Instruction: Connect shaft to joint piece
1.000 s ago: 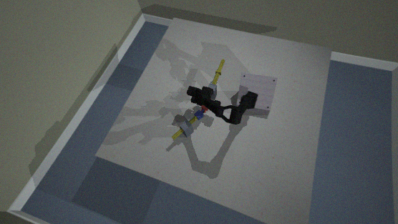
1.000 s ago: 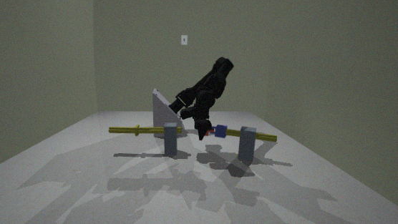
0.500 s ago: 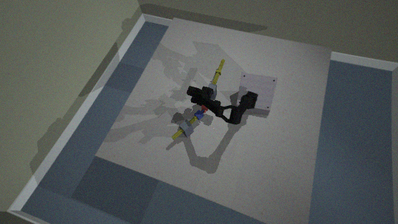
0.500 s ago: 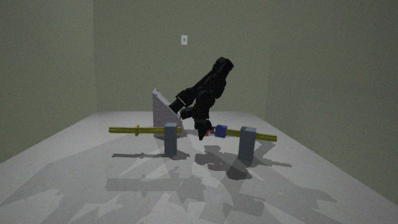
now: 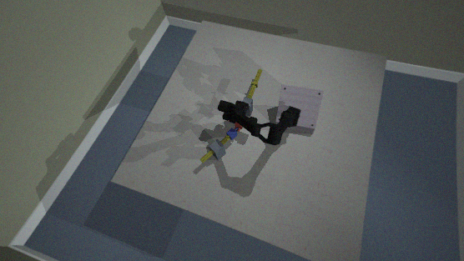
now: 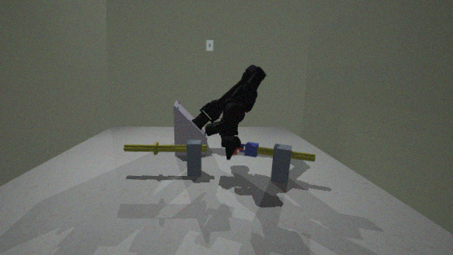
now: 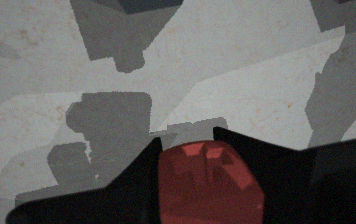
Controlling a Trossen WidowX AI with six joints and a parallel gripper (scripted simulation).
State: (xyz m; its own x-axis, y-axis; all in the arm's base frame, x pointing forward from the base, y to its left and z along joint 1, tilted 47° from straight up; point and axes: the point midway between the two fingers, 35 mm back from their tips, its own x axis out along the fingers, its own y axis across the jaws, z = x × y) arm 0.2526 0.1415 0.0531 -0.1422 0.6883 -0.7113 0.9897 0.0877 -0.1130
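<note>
My gripper tip is 20 mm to the right of the red joint piece and 40 mm below it.
</note>
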